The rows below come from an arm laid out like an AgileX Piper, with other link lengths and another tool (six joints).
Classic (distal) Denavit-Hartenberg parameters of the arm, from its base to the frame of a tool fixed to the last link. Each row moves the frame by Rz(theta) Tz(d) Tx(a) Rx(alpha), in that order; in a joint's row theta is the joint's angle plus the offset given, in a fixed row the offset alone. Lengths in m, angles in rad.
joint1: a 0  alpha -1.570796  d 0.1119  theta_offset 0
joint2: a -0.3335  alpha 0  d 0  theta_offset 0.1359
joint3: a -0.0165  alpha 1.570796  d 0  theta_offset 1.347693
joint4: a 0  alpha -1.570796  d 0.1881  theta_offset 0
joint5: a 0  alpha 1.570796  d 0  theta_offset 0
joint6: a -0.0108  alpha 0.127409  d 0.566  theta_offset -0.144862
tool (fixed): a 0  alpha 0  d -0.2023  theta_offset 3.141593
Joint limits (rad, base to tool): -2.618..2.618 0..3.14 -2.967..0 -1.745..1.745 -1.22..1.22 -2.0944..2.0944
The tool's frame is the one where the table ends.
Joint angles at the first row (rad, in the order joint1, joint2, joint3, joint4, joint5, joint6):
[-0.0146 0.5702 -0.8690 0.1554 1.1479 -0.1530]
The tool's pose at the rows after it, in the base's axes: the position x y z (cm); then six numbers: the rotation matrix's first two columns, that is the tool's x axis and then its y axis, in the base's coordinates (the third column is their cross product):
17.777 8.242 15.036 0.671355 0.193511 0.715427 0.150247 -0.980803 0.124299
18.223 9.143 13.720 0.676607 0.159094 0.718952 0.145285 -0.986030 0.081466
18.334 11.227 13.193 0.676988 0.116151 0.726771 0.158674 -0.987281 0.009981
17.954 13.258 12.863 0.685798 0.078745 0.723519 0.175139 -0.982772 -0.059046
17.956 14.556 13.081 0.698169 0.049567 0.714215 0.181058 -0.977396 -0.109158
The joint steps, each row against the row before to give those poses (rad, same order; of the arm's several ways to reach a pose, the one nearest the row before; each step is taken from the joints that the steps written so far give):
[0.0000 -0.0027 0.0915 0.0247 -0.0592 0.0063]
[0.0000 0.0000 0.0860 0.0398 -0.0810 0.0000]
[0.0001 0.0001 0.0645 0.0838 -0.0582 -0.0191]
[0.0000 0.0000 0.0427 0.0816 -0.0228 -0.0214]
[0.0000 0.0199 0.0073 0.0530 -0.0066 -0.0080]

